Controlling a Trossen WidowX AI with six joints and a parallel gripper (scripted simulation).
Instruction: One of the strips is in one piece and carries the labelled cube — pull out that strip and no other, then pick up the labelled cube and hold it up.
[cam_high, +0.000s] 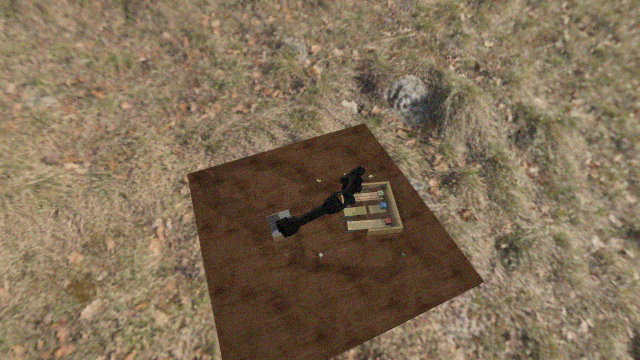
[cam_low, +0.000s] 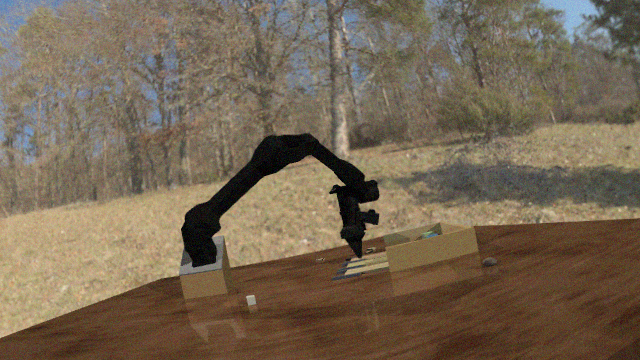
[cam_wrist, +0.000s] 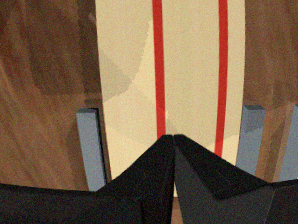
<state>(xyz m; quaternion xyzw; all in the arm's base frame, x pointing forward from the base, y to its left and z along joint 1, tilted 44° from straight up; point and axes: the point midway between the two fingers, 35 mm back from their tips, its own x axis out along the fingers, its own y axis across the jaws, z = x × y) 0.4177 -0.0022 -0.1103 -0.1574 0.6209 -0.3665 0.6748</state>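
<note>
The green labelled cube lies 20 cm ahead of my gripper tip, 6 cm to the right of it and 2 cm above it. From my gripper tip the other things lie so: green-patterned strip (1 cm ahead, 10 cm to the right); pebble (11 cm ahead, 45 cm to the right); white block (29 cm behind, 27 cm to the right).
</note>
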